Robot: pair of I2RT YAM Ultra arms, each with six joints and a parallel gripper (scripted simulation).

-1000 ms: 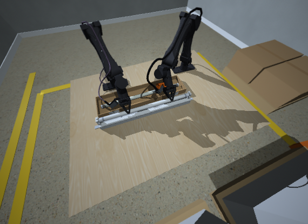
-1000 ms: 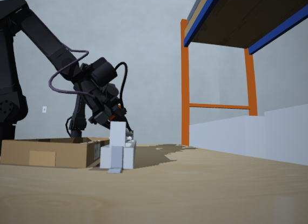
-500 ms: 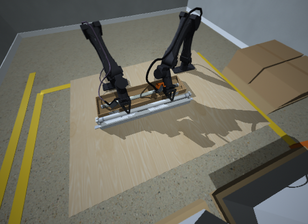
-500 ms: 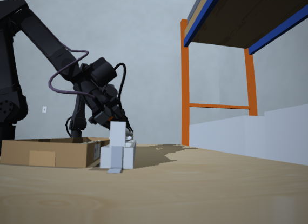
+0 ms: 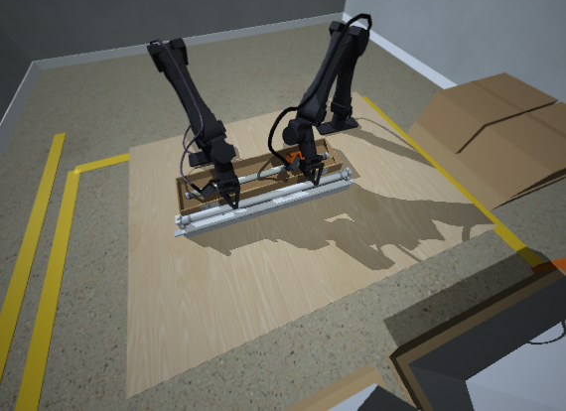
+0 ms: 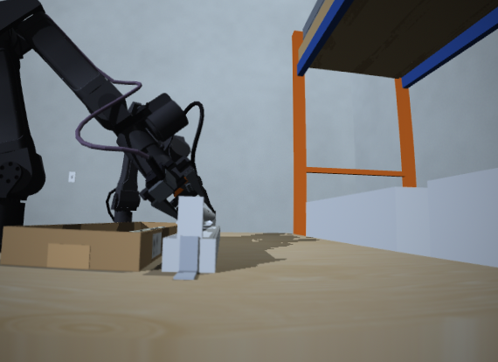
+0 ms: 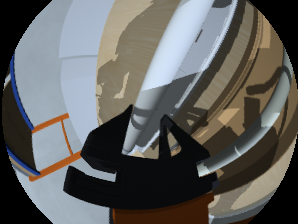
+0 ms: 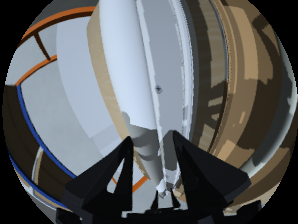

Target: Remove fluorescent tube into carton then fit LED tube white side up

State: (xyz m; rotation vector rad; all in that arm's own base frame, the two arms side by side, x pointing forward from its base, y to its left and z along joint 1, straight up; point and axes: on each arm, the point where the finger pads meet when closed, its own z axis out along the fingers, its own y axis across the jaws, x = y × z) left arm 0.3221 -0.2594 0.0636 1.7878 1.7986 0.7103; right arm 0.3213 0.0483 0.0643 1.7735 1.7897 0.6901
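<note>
Now: the white fixture 120 mm to the left of my right hand and 10 mm below it. Round my right hand: brown carton 140 mm behind, 130 mm to the left, 40 mm below; LED tube 120 mm to the left; old fluorescent tube 140 mm behind, 130 mm to the left, 50 mm below.
</note>
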